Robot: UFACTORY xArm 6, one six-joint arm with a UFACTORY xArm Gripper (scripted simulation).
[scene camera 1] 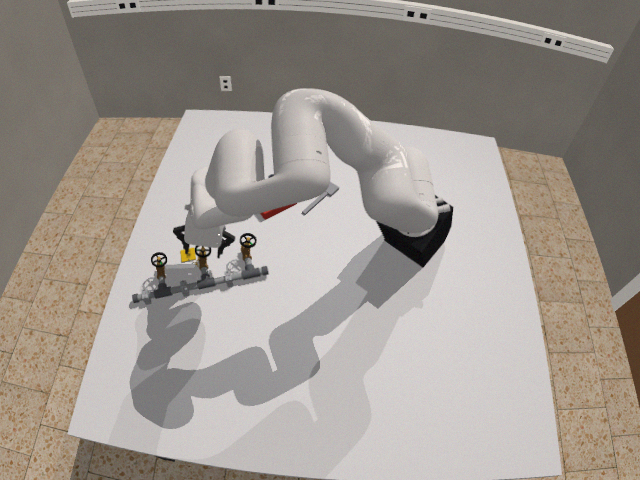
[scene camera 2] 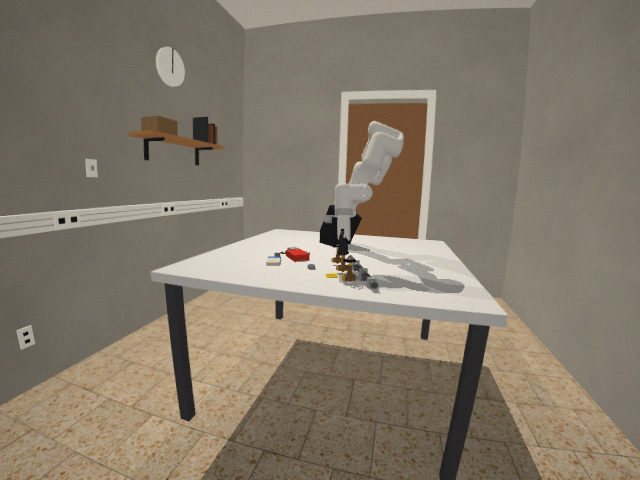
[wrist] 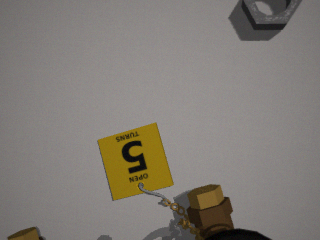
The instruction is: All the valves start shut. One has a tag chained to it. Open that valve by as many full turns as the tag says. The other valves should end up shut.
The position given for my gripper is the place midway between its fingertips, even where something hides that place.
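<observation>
My gripper [scene camera 1: 203, 252] is visible, as is a yellow tag [wrist: 136, 156].
</observation>
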